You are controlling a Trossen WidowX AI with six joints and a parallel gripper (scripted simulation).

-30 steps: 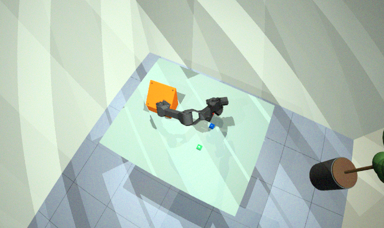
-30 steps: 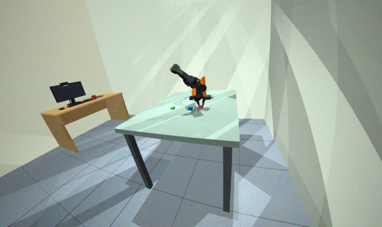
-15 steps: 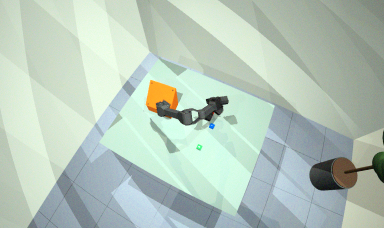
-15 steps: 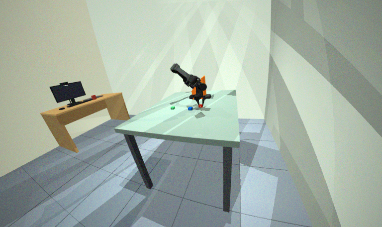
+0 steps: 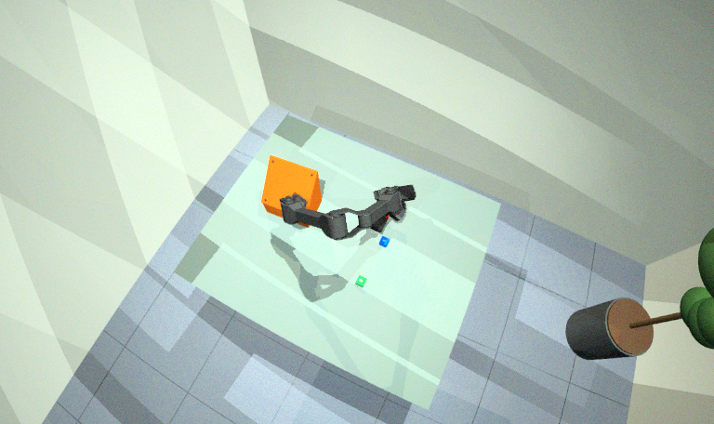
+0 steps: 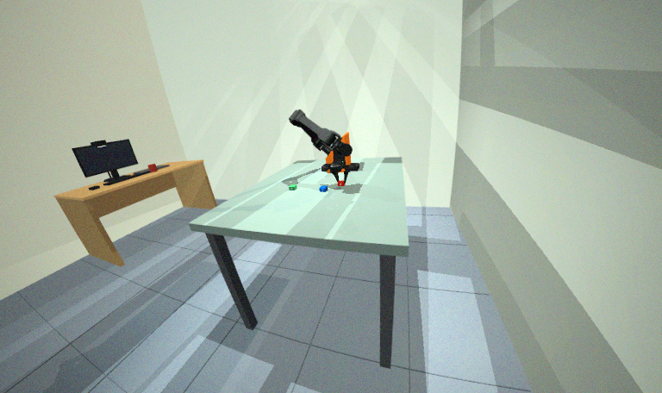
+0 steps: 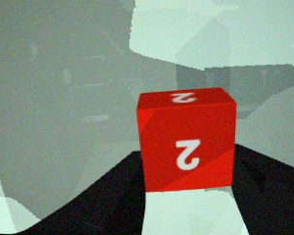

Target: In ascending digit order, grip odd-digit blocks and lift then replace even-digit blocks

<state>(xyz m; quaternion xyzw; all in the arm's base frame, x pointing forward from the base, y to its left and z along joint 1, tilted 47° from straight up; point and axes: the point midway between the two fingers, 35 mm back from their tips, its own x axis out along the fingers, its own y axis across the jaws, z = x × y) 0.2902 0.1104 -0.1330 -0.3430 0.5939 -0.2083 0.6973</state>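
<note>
Right now the red block is 1 cm ahead of my gripper tip. From my gripper tip the other things lie so: green block (7 cm ahead, 26 cm to the right, 1 cm below); blue block (6 cm ahead, 8 cm to the right, 1 cm below).
</note>
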